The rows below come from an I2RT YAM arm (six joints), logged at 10 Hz.
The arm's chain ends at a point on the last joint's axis. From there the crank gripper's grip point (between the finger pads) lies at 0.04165 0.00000 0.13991 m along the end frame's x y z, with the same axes.
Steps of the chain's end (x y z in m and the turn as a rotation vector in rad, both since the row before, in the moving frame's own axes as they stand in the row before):
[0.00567, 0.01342, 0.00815, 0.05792, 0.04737, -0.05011]
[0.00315, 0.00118, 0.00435, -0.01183, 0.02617, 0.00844]
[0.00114, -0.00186, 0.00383, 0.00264, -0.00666, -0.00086]
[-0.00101, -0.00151, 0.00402, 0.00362, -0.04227, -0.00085]
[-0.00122, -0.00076, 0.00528, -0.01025, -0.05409, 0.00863]
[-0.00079, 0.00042, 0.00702, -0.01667, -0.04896, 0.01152]
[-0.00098, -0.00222, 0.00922, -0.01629, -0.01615, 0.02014]
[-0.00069, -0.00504, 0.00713, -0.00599, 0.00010, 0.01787]
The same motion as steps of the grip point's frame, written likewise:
[0.01199, 0.00313, 0.00573, 0.05792, 0.04737, -0.05011]
[0.00679, 0.00320, 0.00320, -0.01183, 0.02617, 0.00844]
[0.00021, -0.00227, 0.00410, 0.00264, -0.00666, -0.00086]
[-0.00696, -0.00205, 0.00565, 0.00362, -0.04227, -0.00085]
[-0.00885, 0.00101, 0.00732, -0.01025, -0.05409, 0.00863]
[-0.00770, 0.00321, 0.00887, -0.01667, -0.04896, 0.01152]
[-0.00328, 0.00088, 0.00985, -0.01629, -0.01615, 0.02014]
[-0.00069, -0.00346, 0.00712, -0.00599, 0.00010, 0.01787]

